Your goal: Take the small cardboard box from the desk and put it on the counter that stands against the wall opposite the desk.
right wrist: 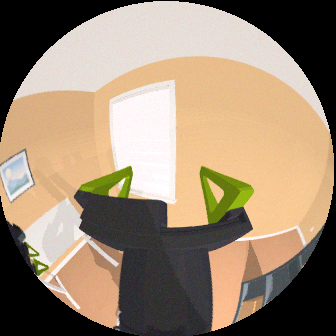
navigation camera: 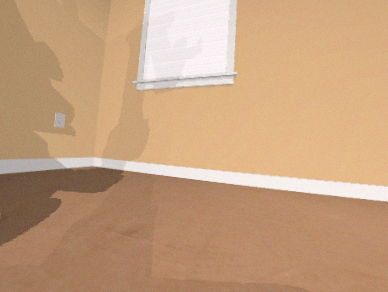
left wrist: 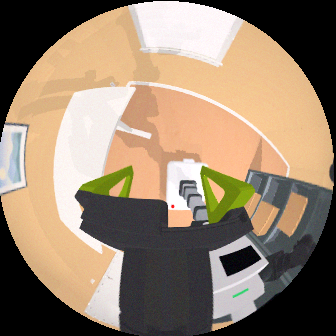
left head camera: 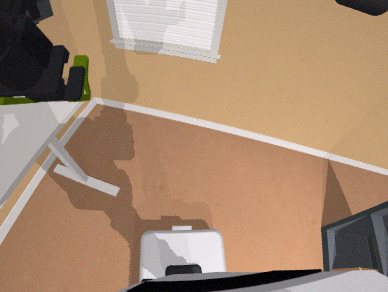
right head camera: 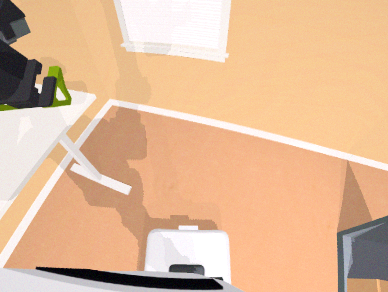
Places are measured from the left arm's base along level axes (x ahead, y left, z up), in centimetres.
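Pixels of known places: left gripper, fingertip midpoint: (left wrist: 166, 168) (left head camera: 63, 97) (right head camera: 50, 103); right gripper, fingertip midpoint: (right wrist: 165, 169).
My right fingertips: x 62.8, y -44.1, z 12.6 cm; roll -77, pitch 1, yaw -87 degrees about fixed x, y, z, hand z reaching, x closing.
Behind a point stands the place of what it marks.
A white table (left head camera: 30, 135) @[x 52.9, y 40.7, z -46.0 cm] (right head camera: 30, 135) @[x 53.5, y 47.7, z -46.0 cm] (left wrist: 82, 150) @[x 40.7, y 58.0, z -46.0 cm] (right wrist: 57, 225) @[x 59.6, y 62.5, z -46.0 cm] with a T-shaped leg stands at the left; it may be the desk. No small cardboard box shows on its visible part. No counter can be made out for certain. My left gripper (left wrist: 166, 168) @[x 34.7, y 1.0, z -12.9 cm] is open and empty; its two green fingers stand wide apart above my white base and the floor, with the table to their left. My right gripper (right wrist: 165, 169) @[x 62.8, y -44.1, z 12.6 cm] is open and empty, facing the wall with the window.
A dark grey shelf unit (left head camera: 325, 255) @[x 2.6, y -140.0, z -137.7 cm] (right head camera: 341, 260) @[x 4.5, y -140.0, z -135.7 cm] (right wrist: 244, 292) stands at the right; in the left wrist view it holds brown boxes (left wrist: 293, 215). A window (left head camera: 165, 25) @[x 153.0, y -9.4, z -41.9 cm] (navigation camera: 190, 40) @[x 151.9, y -13.1, z -24.2 cm] is in the wall ahead. A framed picture (left wrist: 12, 157) (right wrist: 17, 175) hangs at the left.
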